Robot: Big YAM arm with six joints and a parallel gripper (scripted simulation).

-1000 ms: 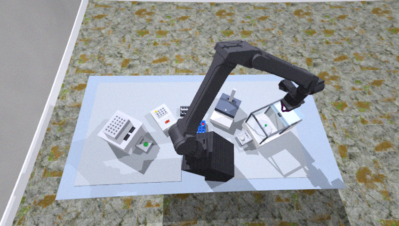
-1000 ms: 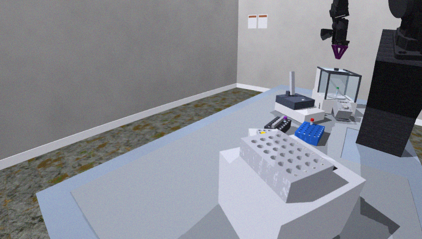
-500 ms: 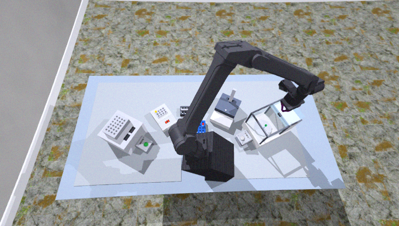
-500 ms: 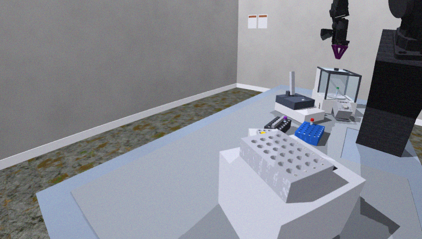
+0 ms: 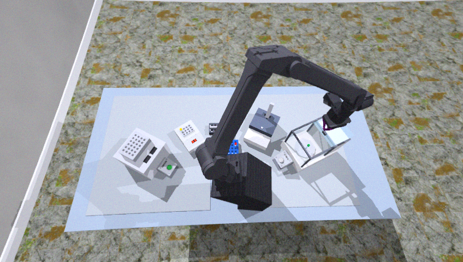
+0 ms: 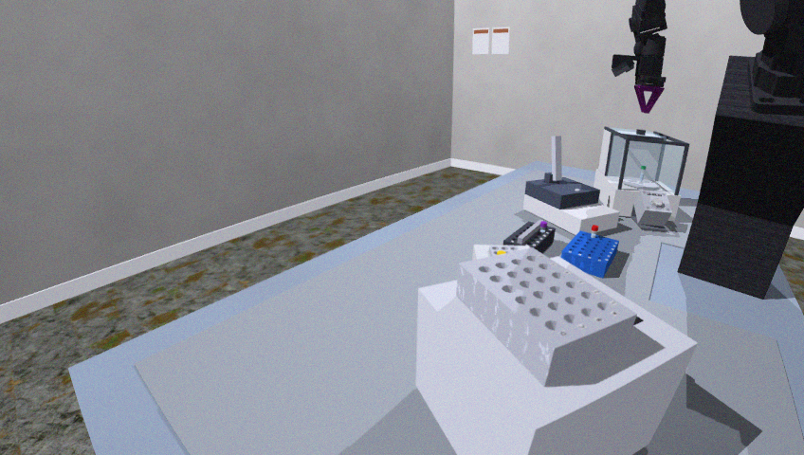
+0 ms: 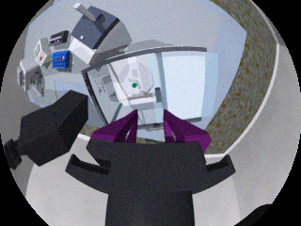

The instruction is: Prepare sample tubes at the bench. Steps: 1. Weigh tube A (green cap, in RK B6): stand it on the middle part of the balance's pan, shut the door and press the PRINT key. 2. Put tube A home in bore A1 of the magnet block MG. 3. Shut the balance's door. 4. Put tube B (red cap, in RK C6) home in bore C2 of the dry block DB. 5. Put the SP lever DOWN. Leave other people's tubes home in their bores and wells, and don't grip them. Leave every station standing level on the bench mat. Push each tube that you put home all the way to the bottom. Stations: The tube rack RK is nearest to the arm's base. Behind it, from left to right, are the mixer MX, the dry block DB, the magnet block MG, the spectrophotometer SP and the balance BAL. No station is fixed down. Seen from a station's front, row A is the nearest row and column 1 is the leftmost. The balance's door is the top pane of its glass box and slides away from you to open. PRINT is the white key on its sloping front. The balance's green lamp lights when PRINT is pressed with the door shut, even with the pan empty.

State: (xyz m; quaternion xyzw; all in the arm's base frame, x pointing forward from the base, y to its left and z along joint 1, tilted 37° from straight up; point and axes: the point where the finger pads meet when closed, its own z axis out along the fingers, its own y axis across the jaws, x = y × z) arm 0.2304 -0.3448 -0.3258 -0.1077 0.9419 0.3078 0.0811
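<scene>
My hand is 200 mm above the round pan, 40 mm to the right of it and 20 mm past it. From my hand the other things lie so: balance door: 70 mm below, 40 mm to the right, 20 mm ahead; white print key: 210 mm below, 180 mm to the left, 80 mm behind; SP lever: 220 mm to the left, 180 mm ahead, 140 mm below.
</scene>
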